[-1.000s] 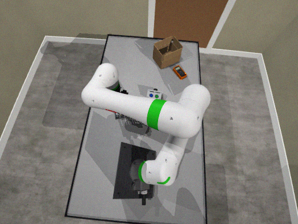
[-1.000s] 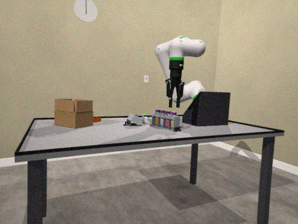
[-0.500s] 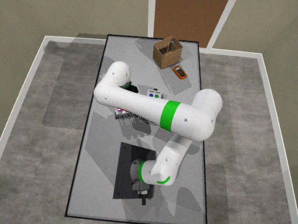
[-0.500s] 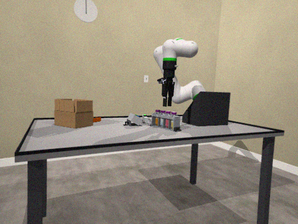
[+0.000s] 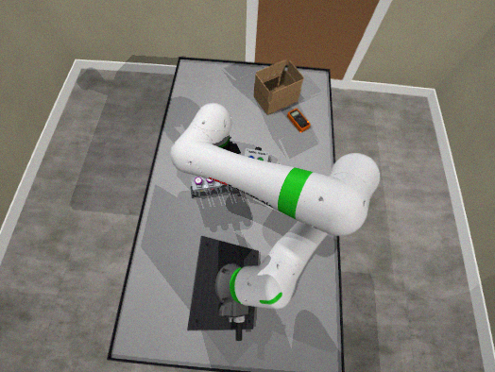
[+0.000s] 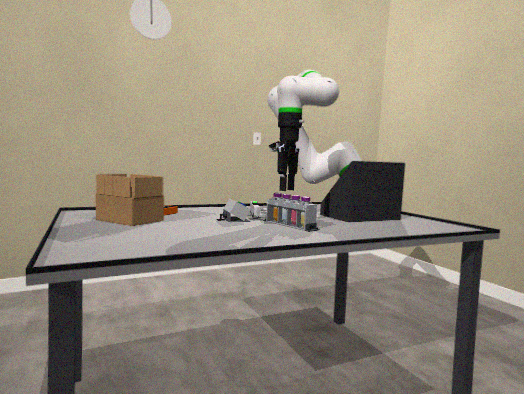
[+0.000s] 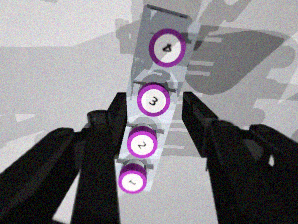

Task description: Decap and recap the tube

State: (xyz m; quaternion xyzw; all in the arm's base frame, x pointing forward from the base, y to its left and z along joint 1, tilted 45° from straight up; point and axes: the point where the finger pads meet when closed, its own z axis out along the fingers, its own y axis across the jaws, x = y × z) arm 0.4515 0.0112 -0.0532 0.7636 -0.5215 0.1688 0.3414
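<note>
The cap 3 is 50 mm below my hand. From my hand the other things lie so: cap 1 (100 mm to the left, 50 mm below, 20 mm behind); purple cap marked 2 (50 mm to the left, 50 mm below, 10 mm behind); cap 4 (50 mm to the right, 50 mm below, 10 mm ahead).
</note>
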